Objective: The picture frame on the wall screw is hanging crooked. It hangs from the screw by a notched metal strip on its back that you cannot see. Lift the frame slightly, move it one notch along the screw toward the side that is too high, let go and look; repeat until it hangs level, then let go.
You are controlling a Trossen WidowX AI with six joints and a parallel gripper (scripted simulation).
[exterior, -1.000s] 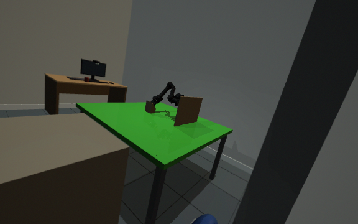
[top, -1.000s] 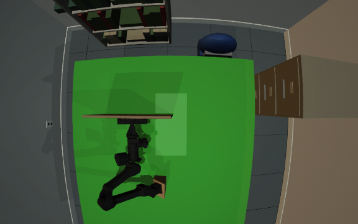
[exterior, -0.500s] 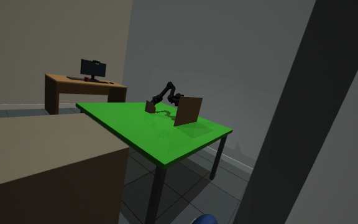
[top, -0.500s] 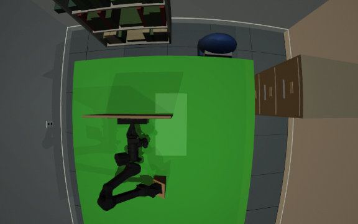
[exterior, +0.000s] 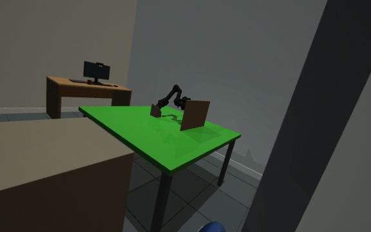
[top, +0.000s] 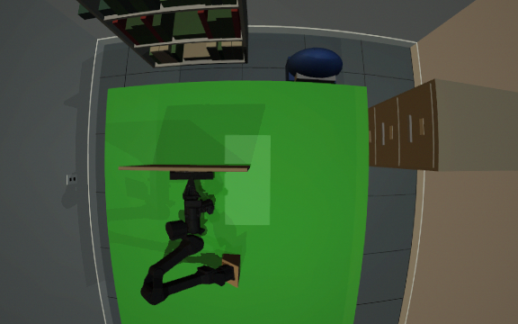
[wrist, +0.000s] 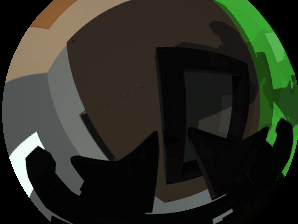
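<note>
The picture frame lies 10 mm ahead of my gripper tip, 20 mm to the left of it and 50 mm below it. Round my gripper tip: brown wall board: 30 mm ahead, 20 mm to the left, 60 mm below.
</note>
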